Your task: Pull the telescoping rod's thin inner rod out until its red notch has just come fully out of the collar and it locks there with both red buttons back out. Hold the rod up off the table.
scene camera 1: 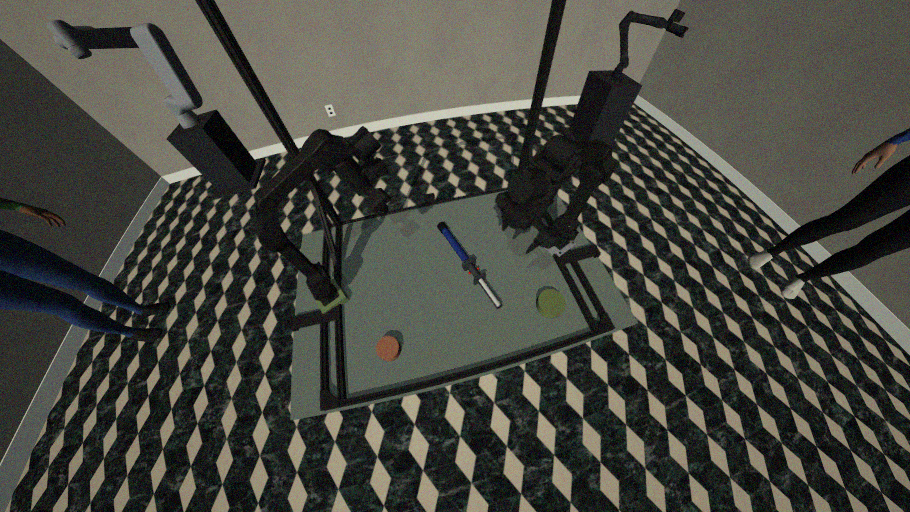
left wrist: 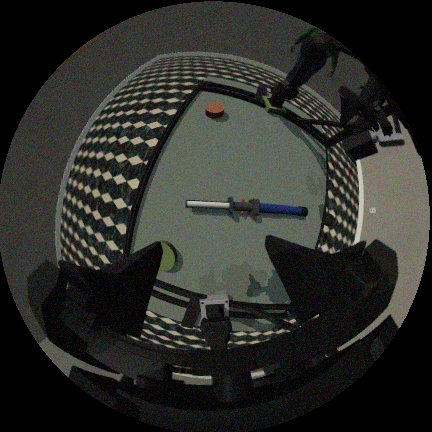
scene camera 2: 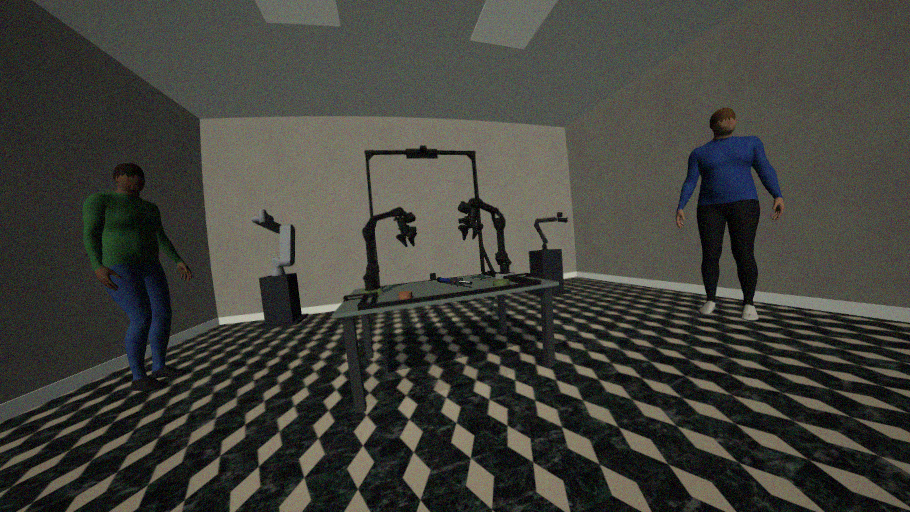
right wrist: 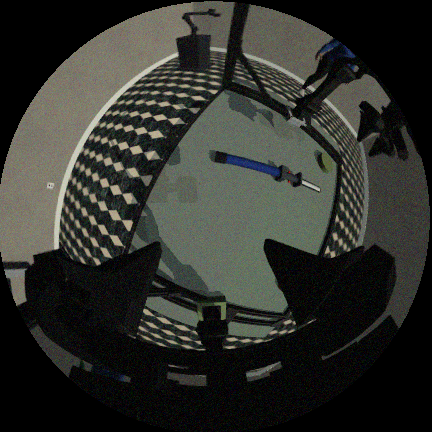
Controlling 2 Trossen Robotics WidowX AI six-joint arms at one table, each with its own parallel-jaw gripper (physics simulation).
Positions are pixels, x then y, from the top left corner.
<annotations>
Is my right gripper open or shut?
Open.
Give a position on a telescoping rod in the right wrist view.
279, 172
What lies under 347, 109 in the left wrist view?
My right gripper.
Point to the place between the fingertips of my left gripper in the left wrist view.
213, 244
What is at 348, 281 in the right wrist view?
My right gripper.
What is my right gripper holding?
Nothing.
</annotations>
